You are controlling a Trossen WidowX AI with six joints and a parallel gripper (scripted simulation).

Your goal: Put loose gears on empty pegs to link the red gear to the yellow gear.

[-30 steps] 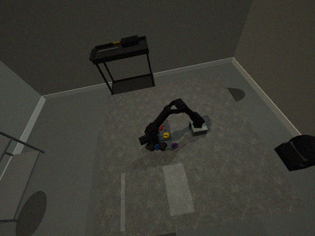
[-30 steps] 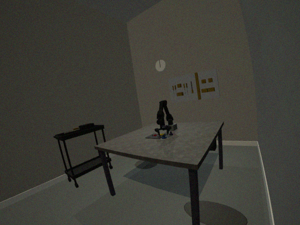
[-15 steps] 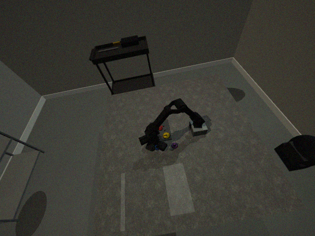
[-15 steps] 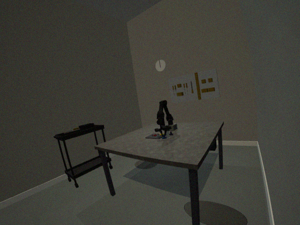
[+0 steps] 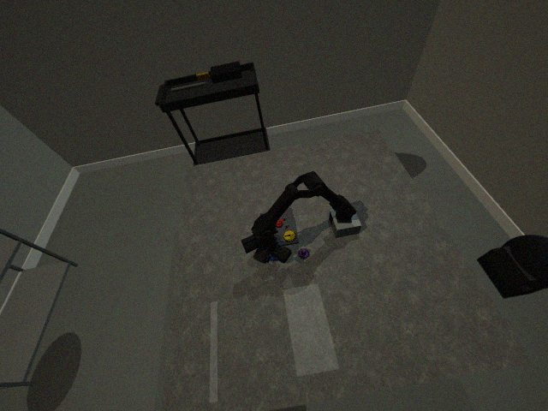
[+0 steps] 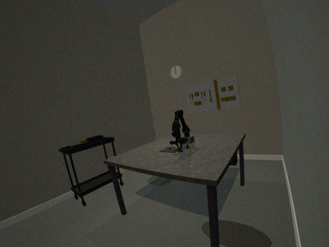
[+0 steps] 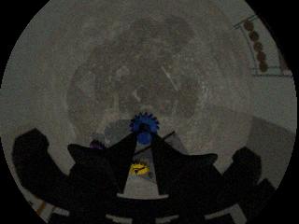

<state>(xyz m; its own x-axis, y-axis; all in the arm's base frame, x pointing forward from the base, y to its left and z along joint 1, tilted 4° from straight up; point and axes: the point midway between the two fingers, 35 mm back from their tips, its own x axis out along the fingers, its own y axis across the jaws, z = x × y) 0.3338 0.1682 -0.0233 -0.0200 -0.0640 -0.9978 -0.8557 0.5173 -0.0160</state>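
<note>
The red gear is 20 mm behind my gripper tip, 170 mm to the right of it and 10 mm below it. The rest, counted from my gripper tip: purple gear: 140 mm behind, 20 mm to the right, 10 mm below; blue gear: 10 mm below; yellow gear: 70 mm behind, 100 mm to the right, 10 mm below.
</note>
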